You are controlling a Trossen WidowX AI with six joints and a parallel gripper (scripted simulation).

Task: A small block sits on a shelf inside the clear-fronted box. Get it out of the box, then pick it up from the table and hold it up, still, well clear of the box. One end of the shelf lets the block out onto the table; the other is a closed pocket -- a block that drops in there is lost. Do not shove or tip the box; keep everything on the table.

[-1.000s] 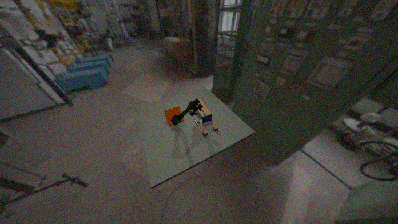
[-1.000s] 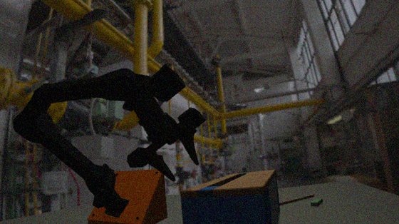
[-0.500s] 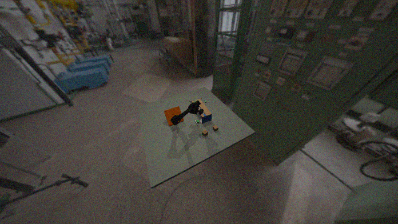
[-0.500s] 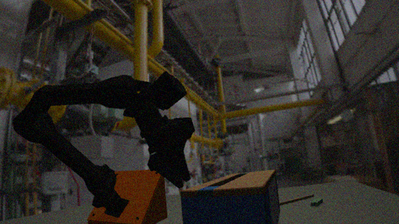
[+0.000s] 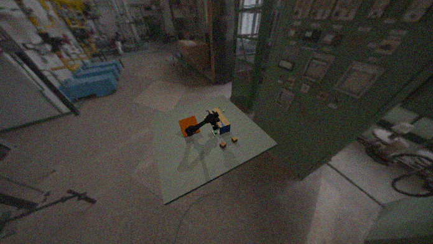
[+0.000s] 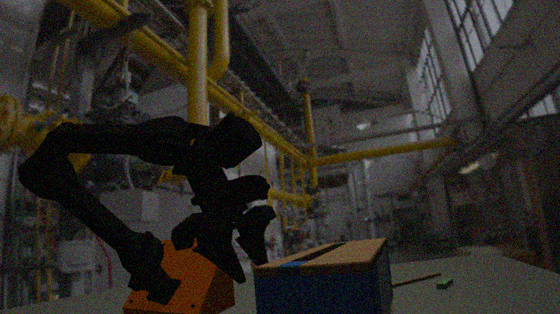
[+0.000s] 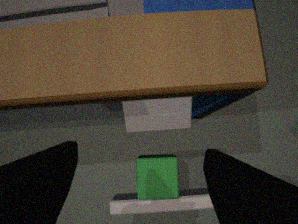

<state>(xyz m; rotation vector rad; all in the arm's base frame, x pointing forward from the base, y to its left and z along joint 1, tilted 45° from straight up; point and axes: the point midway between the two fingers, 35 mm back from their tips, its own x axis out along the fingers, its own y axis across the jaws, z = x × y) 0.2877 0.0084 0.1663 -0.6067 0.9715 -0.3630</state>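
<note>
My gripper tip is 2 cm past the green block, 1 cm to the left of it and 9 cm above it. From my gripper tip the other things lie so: thin brown strip (18 cm ahead, 46 cm to the left, 11 cm below); then box (4 cm ahead, 15 cm to the left, 5 cm below).
</note>
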